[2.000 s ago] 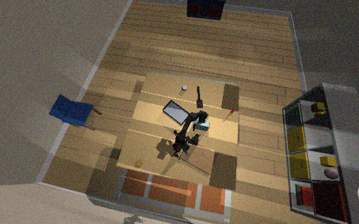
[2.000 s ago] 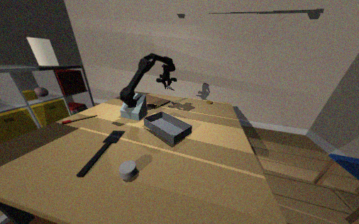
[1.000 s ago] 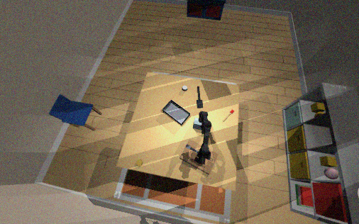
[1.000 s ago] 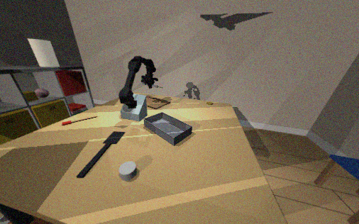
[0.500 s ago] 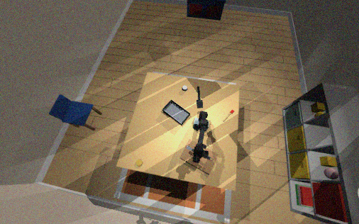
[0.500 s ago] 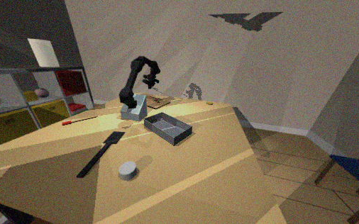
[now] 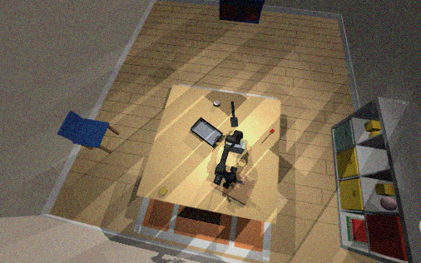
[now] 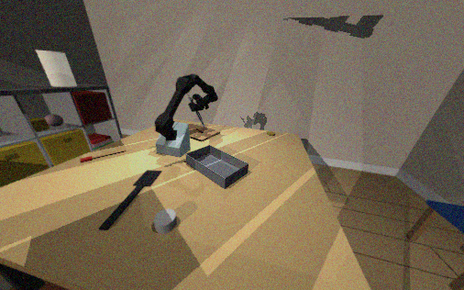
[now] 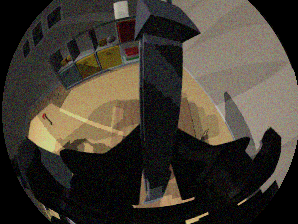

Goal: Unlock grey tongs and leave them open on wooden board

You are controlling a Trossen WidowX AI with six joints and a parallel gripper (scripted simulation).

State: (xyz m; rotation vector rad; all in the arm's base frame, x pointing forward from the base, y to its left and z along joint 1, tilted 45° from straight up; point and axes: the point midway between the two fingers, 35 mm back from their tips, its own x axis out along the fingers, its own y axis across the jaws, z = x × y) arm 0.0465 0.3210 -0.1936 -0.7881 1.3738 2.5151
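The wooden board lies 1 cm ahead of my gripper tip and 17 cm below it. Round my gripper tip: grey roasting tin: 30 cm ahead, 51 cm to the right, 15 cm below; then black spatula: 1 cm ahead, 73 cm to the right, 18 cm below; then yellow object: 67 cm ahead, 11 cm to the left, 17 cm below.
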